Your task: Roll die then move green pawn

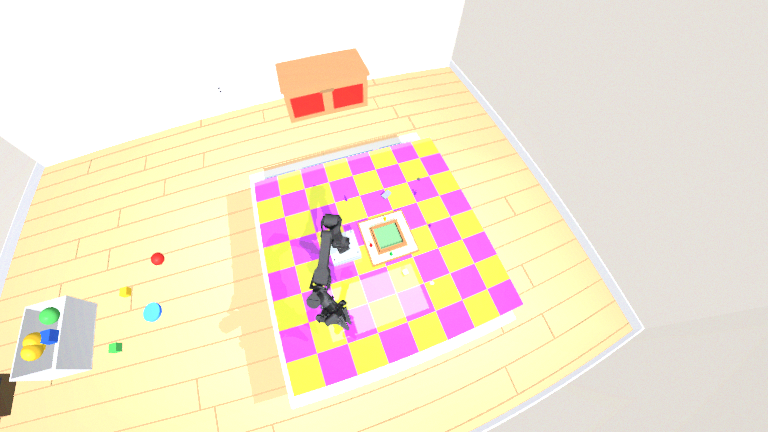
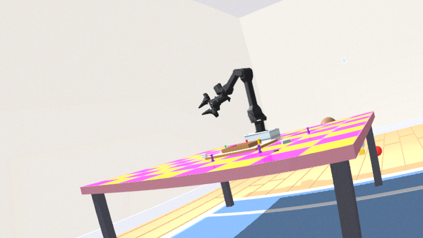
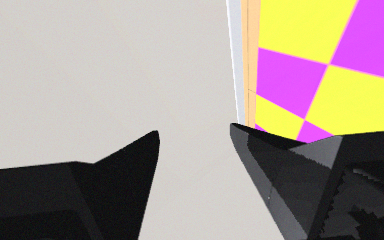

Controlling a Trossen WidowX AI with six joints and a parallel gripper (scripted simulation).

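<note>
The white die is 40 cm ahead of my gripper tip, 13 cm to the left of it and 28 cm below it. The rest, counted from my gripper tip: red pawn: 32 cm ahead, 36 cm to the left, 26 cm below; green pawn: 39 cm ahead, 26 cm to the left, 26 cm below; yellow pawn: 47 cm ahead, 47 cm to the left, 26 cm below.
</note>
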